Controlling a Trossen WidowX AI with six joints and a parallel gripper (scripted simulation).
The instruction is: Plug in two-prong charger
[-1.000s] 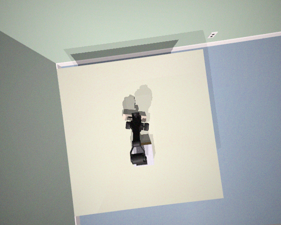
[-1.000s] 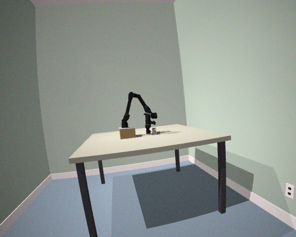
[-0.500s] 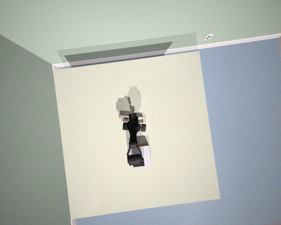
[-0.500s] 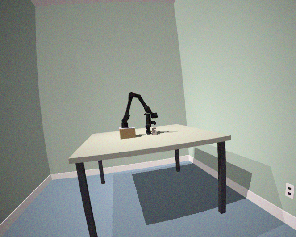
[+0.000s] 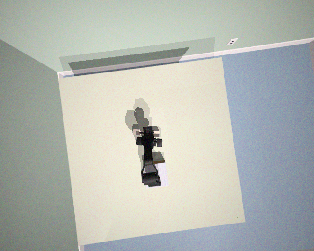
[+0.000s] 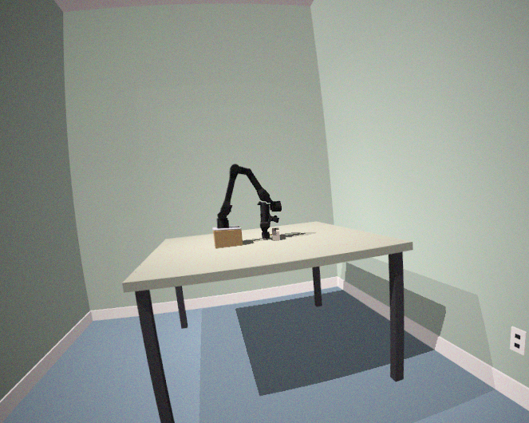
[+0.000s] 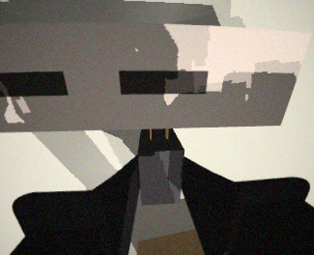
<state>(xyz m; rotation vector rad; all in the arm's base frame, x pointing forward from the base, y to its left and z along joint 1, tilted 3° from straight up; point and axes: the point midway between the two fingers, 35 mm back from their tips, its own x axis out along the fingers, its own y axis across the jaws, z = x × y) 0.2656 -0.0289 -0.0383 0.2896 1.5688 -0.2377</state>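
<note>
The dark two-prong charger is 20 mm ahead of my gripper tip, 10 mm to the right of it and 10 mm above it.
</note>
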